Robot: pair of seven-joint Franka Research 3 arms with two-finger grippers.
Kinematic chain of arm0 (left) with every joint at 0, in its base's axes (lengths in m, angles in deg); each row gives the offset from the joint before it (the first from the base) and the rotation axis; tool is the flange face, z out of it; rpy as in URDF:
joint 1: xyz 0 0 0.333 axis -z
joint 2: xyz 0 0 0 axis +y
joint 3: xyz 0 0 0.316 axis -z
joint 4: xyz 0.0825 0 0 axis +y
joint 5: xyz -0.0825 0 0.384 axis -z
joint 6: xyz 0 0 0 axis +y
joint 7: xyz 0.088 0 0 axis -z
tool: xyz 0 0 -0.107 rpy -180 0 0
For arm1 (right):
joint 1: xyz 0 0 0.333 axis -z
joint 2: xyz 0 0 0 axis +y
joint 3: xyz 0 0 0.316 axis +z
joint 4: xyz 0.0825 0 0 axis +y
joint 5: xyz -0.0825 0 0.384 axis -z
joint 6: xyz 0 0 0 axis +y
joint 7: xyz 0.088 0 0 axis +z
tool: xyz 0 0 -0.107 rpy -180 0 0
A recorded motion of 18 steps. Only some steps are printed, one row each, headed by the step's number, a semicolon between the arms.
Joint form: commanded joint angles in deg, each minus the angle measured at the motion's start. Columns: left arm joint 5, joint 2, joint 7, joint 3, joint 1, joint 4, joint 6; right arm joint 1, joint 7, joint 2, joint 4, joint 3, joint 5, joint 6.
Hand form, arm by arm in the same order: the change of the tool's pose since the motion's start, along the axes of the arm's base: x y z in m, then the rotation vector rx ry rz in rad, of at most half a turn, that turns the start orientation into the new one. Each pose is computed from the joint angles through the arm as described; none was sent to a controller.
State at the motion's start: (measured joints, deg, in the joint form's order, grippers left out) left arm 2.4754 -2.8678 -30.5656 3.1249 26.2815 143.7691 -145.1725; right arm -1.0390 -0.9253 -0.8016 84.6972 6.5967 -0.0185 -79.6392
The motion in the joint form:
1: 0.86 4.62 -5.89 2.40 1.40 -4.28 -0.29; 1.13 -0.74 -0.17 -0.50 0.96 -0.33 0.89
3: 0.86 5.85 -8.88 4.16 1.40 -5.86 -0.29; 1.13 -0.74 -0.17 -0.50 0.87 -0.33 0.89
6: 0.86 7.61 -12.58 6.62 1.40 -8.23 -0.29; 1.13 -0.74 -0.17 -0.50 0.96 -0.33 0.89
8: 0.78 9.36 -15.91 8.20 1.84 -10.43 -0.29; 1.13 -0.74 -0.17 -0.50 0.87 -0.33 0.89
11: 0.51 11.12 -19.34 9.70 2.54 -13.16 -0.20; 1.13 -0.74 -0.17 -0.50 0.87 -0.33 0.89
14: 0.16 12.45 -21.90 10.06 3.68 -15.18 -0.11; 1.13 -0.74 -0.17 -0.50 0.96 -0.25 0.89
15: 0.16 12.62 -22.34 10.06 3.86 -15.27 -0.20; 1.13 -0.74 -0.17 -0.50 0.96 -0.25 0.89
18: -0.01 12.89 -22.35 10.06 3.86 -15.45 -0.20; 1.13 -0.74 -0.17 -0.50 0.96 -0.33 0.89
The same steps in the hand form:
1: 0.0040 -0.0397 -0.0082 -0.0174 0.0148 0.0480; -0.0027 -0.0010 0.0043 0.0036 0.0044 -0.0152
3: 0.0027 -0.0573 -0.0077 -0.0264 0.0155 0.0693; -0.0026 -0.0019 0.0043 0.0036 0.0044 -0.0167
6: 0.0005 -0.0827 -0.0061 -0.0421 0.0165 0.0911; -0.0027 -0.0010 0.0043 0.0036 0.0044 -0.0152
8: -0.0014 -0.1046 -0.0059 -0.0559 0.0200 0.1133; -0.0026 -0.0019 0.0043 0.0036 0.0044 -0.0167
11: -0.0032 -0.1296 -0.0020 -0.0749 0.0189 0.1319; -0.0026 -0.0019 0.0043 0.0036 0.0044 -0.0167
14: -0.0047 -0.1472 0.0003 -0.0865 0.0179 0.1465; -0.0027 -0.0012 0.0042 0.0022 0.0042 -0.0153
15: -0.0054 -0.1488 -0.0005 -0.0875 0.0190 0.1512; -0.0027 -0.0012 0.0042 0.0022 0.0042 -0.0153
18: -0.0048 -0.1495 -0.0017 -0.0858 0.0194 0.1493; -0.0027 -0.0010 0.0043 0.0036 0.0044 -0.0152

